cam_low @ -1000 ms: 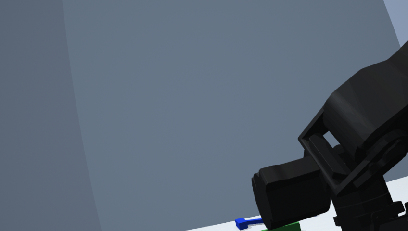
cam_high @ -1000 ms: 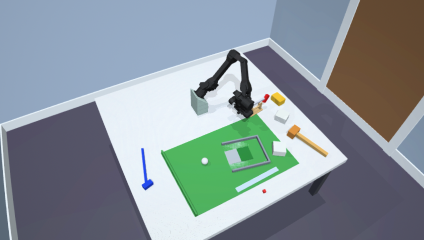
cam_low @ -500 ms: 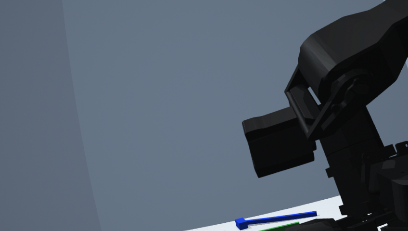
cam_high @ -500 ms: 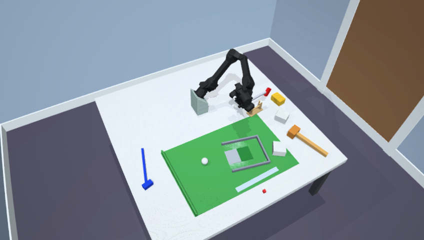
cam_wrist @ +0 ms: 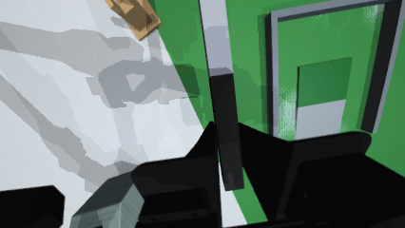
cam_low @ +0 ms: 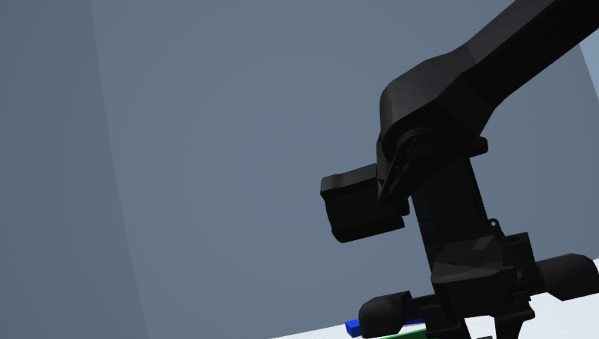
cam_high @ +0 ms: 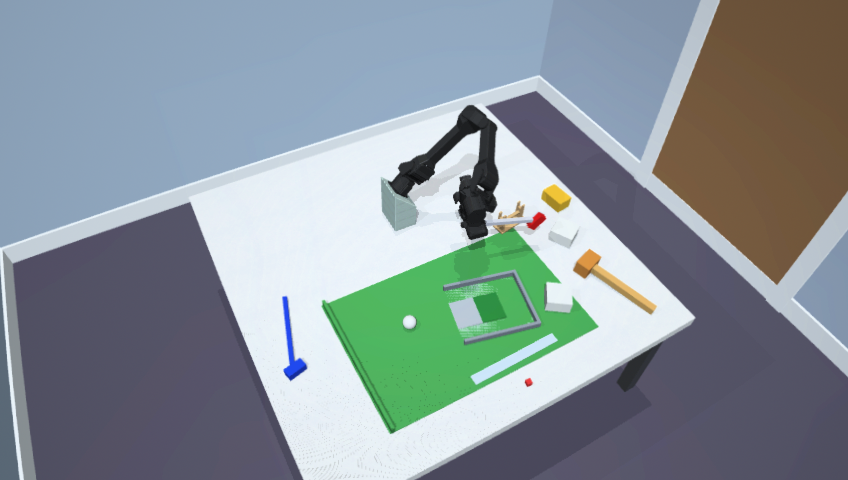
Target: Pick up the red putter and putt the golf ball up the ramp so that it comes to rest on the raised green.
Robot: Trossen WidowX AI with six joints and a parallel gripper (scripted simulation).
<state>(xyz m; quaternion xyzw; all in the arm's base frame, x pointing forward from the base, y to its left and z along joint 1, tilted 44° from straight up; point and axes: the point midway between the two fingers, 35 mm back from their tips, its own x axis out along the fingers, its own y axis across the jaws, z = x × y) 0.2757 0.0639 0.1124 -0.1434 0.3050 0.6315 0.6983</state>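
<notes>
My gripper tip is now 30 mm short of the red putter, 110 mm to the right of it and 10 mm below it. Round my gripper tip: green mat: 200 mm ahead, 150 mm to the right, 130 mm below; then wooden stand: 60 mm behind, 210 mm to the left, 90 mm below; then white golf ball: 160 mm ahead, 310 mm to the right, 100 mm below.
</notes>
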